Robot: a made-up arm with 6 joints.
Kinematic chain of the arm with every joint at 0, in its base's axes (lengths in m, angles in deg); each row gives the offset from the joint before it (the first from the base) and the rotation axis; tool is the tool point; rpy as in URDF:
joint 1: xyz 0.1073 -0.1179 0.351 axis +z
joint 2: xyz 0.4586 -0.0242 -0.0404 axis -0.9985 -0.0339 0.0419
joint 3: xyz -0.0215 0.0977 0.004 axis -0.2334 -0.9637 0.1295
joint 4: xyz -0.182 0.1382 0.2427 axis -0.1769 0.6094 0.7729
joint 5: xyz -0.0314 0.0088 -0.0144 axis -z
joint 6: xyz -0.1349 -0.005 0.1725 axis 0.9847 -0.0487 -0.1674
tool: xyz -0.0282 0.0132 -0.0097 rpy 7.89 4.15 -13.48
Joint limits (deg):
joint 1: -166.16..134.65
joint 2: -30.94..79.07
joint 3: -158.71..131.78
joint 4: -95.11..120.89
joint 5: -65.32..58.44
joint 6: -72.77..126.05
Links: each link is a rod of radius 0.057 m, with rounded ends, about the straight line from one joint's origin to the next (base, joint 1, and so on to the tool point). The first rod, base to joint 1, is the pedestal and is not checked.
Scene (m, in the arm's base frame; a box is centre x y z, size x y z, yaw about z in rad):
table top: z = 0
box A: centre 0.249 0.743 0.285 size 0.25 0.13 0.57 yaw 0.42
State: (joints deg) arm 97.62 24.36 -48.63 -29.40 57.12 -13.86
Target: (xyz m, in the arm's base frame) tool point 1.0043 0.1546 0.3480
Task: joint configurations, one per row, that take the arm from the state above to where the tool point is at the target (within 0.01 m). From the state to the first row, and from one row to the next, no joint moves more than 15 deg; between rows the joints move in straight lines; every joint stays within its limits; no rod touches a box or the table.
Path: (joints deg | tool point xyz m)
1: 82.80 22.36 -47.25 -30.72 55.97 -17.67 | -0.2988 0.4782 0.6434
2: 67.97 20.36 -45.88 -32.04 54.82 -21.47 | -0.1309 0.5459 0.6602
3: 53.15 18.36 -44.50 -33.35 53.67 -25.28 | 0.0449 0.5680 0.6764
4: 38.32 16.36 -43.12 -34.67 52.52 -29.09 | 0.2167 0.5449 0.6920
5: 23.50 14.36 -41.75 -35.99 51.37 -32.90 | 0.3732 0.4801 0.7069
6: 15.51 22.87 -53.08 -36.23 53.14 -27.93 | 0.5444 0.4916 0.6337
7: 7.52 31.38 -64.42 -36.48 54.90 -22.97 | 0.7207 0.4430 0.5440
8: -0.47 39.89 -75.75 -36.72 56.67 -18.01 | 0.8813 0.3292 0.4457
9: -8.46 48.40 -87.09 -36.97 58.44 -13.04 | 1.0043 0.1545 0.3480

